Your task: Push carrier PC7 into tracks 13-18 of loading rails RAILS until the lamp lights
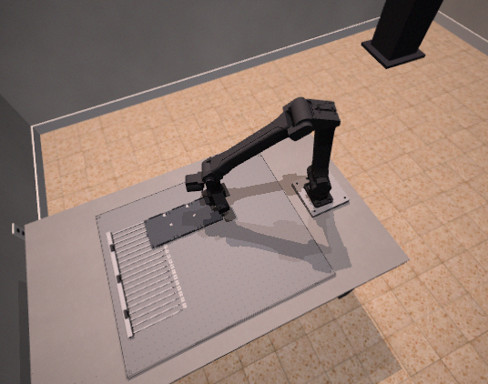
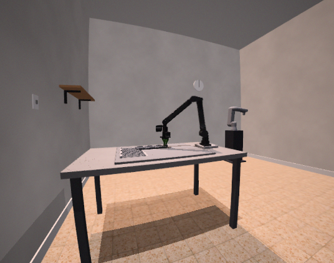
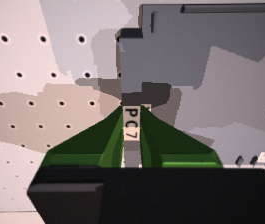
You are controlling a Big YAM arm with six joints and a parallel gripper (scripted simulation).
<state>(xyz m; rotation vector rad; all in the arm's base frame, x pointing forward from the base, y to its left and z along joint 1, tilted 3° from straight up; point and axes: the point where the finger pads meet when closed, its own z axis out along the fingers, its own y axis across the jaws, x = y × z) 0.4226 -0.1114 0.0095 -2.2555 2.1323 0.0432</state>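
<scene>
Right now my hand is 160 mm short of the carrier PC7, 10 mm to the right of it and 10 mm above it.
</scene>
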